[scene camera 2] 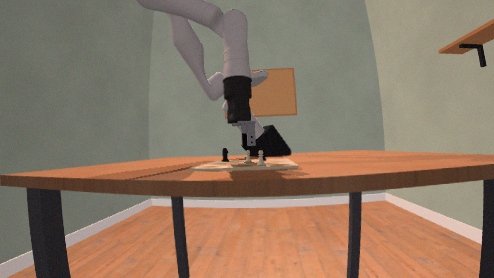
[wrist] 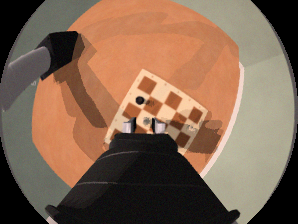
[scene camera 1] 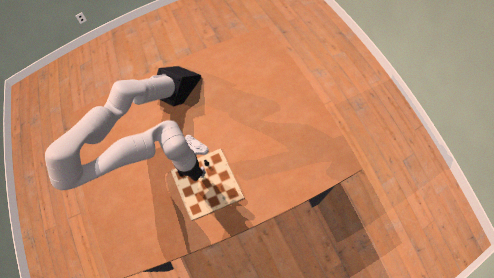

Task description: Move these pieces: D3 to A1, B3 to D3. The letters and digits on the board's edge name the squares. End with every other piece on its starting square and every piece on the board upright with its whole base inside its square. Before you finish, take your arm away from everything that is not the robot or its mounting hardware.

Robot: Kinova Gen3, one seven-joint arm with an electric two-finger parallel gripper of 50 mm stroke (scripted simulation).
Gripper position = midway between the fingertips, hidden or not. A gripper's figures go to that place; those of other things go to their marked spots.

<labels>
My gripper (scene camera 2: 248, 145): 54 cm from the lens. A chessboard (scene camera 2: 235, 165) is 44 cm from the lens.
</labels>
